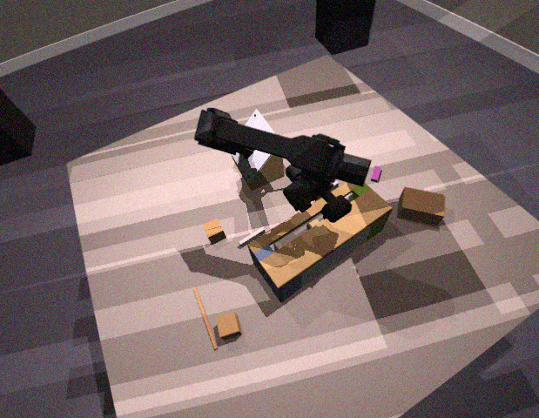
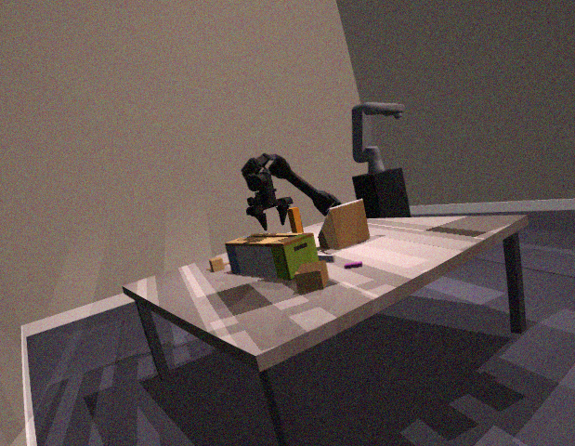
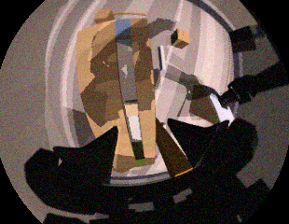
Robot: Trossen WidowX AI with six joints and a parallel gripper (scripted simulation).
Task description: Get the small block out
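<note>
My gripper tip is 7 cm above the tan block, 2 cm short of it and 1 cm to the left of it. From my gripper tip the other things lie so: long box (10 cm below, 1 cm to the right, 1 cm ahead); thin stick (38 cm to the right, 15 cm below, 12 cm ahead).
</note>
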